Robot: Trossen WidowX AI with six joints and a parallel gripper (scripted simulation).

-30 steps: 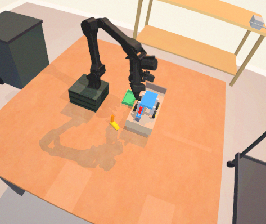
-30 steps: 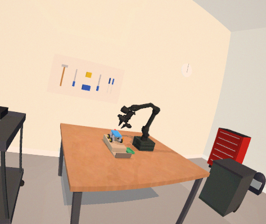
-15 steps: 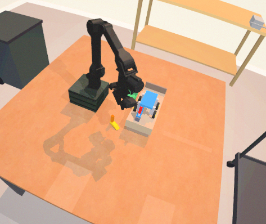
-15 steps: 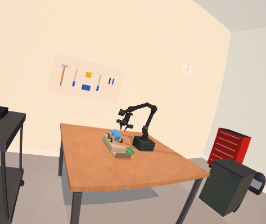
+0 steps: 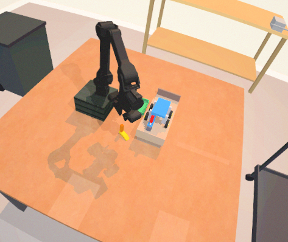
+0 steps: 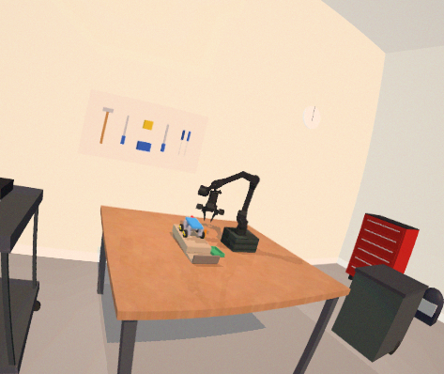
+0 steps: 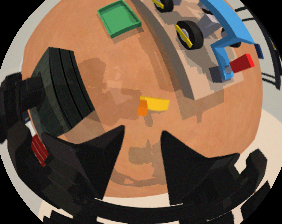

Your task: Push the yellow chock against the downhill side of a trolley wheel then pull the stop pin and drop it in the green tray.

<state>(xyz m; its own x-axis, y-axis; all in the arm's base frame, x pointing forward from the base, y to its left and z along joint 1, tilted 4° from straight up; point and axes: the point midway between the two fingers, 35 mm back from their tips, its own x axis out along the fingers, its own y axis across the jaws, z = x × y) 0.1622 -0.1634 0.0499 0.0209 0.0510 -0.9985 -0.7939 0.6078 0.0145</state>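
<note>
Right now my gripper tip is 10 cm above the yellow chock, 2 cm short of it and 1 cm to the left of it. The rest, counted from my gripper tip: blue trolley: 17 cm ahead, 11 cm to the left, 2 cm below; then red-headed stop pin: 14 cm ahead, 2 cm to the left; then beige ramp: 17 cm ahead, 11 cm to the left, 8 cm below.
</note>
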